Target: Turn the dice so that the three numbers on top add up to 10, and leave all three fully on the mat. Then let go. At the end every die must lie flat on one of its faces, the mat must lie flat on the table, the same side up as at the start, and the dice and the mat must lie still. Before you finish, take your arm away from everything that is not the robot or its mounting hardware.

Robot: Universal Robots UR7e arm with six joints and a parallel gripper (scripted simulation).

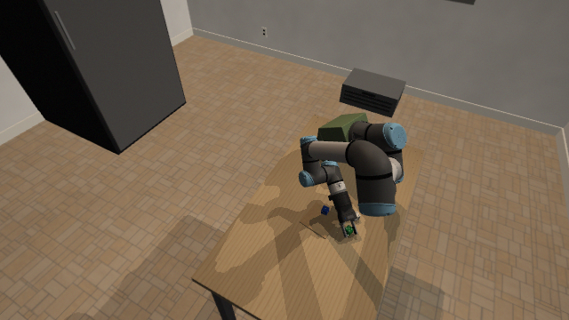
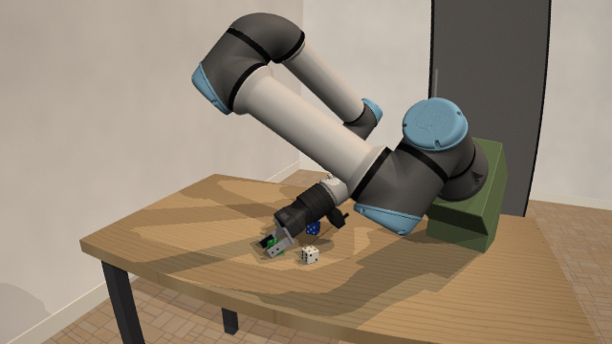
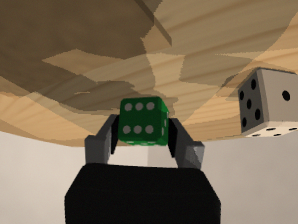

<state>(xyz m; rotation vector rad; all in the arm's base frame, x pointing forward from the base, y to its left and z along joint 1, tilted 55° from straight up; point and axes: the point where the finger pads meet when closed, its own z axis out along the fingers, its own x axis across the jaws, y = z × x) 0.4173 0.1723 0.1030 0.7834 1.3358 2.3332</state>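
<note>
Now: the green die 1 cm behind my hand, 1 cm to the right of it and 1 cm below it. Round my hand: tan mat: 1 cm ahead, 14 cm to the right, 2 cm below; then blue die: 3 cm behind, 15 cm to the right; then white die: 9 cm behind, 2 cm to the right, 1 cm below.
</note>
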